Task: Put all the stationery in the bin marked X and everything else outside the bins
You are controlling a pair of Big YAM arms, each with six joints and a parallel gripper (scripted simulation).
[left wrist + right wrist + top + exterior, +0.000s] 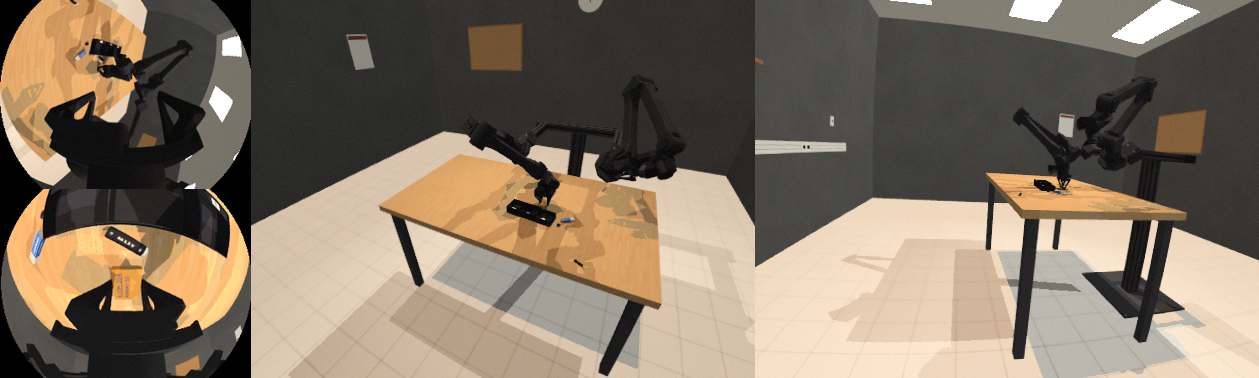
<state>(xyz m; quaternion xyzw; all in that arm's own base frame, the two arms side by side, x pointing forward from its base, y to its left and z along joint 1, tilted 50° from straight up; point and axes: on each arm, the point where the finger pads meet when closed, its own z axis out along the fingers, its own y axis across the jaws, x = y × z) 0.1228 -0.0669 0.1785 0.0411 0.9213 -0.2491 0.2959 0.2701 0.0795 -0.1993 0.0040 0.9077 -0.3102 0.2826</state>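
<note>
The black bin unit is 12 cm ahead of my right hand, 3 cm to the right of it and 1 cm above it. Round my right hand: orange item 1 cm below; then blue item 8 cm ahead, 16 cm to the left.
</note>
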